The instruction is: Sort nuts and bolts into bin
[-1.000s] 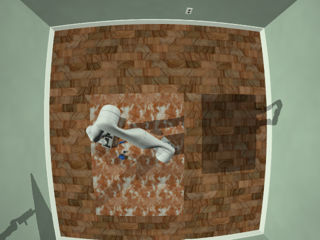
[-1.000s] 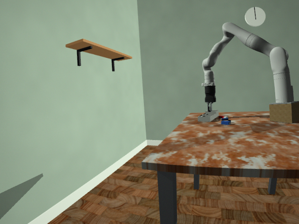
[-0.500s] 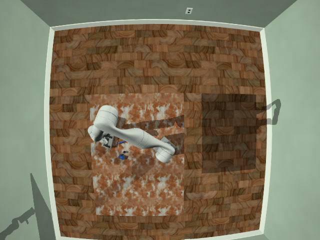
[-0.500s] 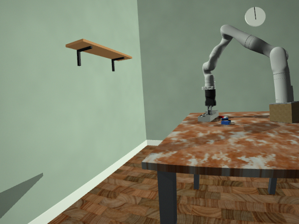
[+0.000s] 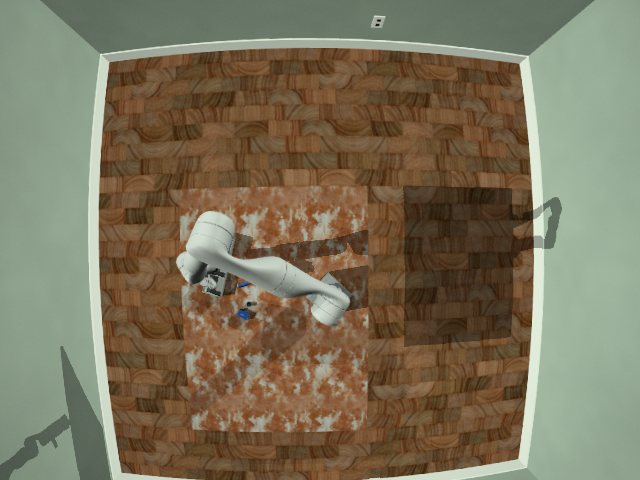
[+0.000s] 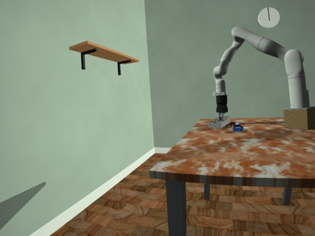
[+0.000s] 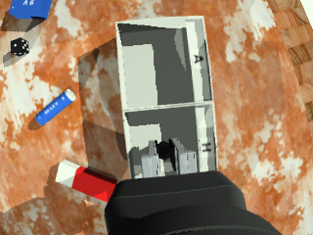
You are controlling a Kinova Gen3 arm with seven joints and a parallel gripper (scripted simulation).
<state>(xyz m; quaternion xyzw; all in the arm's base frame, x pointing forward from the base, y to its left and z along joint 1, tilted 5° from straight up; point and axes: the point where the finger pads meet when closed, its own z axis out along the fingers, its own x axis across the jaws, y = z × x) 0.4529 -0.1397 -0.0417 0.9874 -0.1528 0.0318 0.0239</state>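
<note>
Right now the grey bin rack is 10 mm ahead of my hand and 10 mm below it. From my hand the other things lie so: red piece: 100 mm behind, 30 mm below; dark nut: 20 mm below; blue stick: 90 mm behind, 80 mm to the left, 30 mm below.
</note>
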